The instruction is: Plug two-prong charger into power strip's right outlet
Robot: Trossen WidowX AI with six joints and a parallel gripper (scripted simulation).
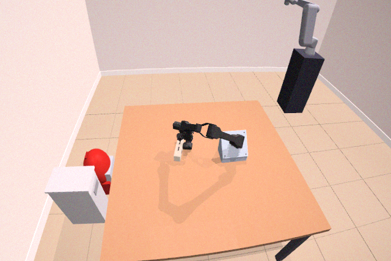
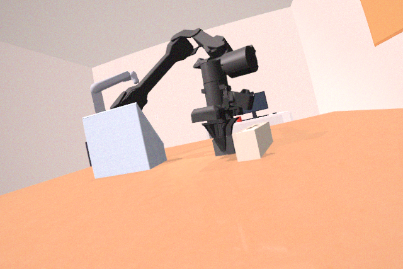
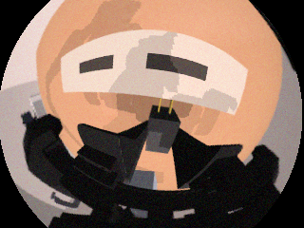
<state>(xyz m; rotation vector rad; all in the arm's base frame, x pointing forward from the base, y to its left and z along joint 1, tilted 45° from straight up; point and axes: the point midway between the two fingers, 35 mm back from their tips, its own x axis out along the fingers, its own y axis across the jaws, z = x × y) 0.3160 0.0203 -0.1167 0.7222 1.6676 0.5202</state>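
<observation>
Right now my gripper tip is 2 cm short of the two-prong charger and 1 cm below it.
</observation>
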